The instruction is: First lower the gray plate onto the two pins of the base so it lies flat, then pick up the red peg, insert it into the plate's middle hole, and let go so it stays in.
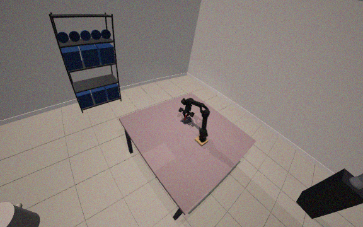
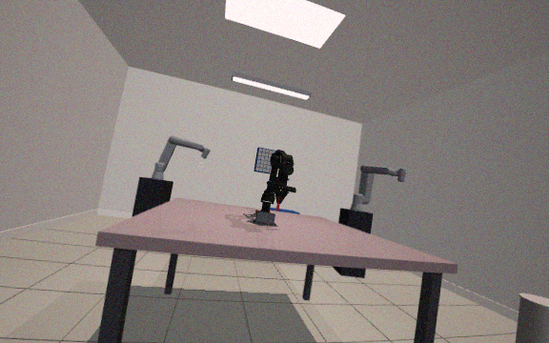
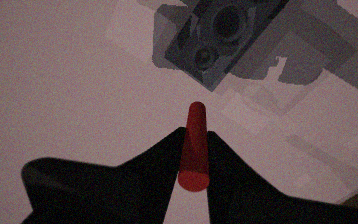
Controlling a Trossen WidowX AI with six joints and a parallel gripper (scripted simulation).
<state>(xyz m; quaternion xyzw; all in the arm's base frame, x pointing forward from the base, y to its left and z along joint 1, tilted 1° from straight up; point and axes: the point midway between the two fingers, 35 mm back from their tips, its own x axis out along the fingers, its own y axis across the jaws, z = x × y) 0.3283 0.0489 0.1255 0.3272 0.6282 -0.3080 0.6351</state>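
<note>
The gray plate is 3 cm ahead of my gripper tip, 6 cm to the right of it and 7 cm below it. From my gripper tip the other things lie so: red peg: right at my gripper tip.
</note>
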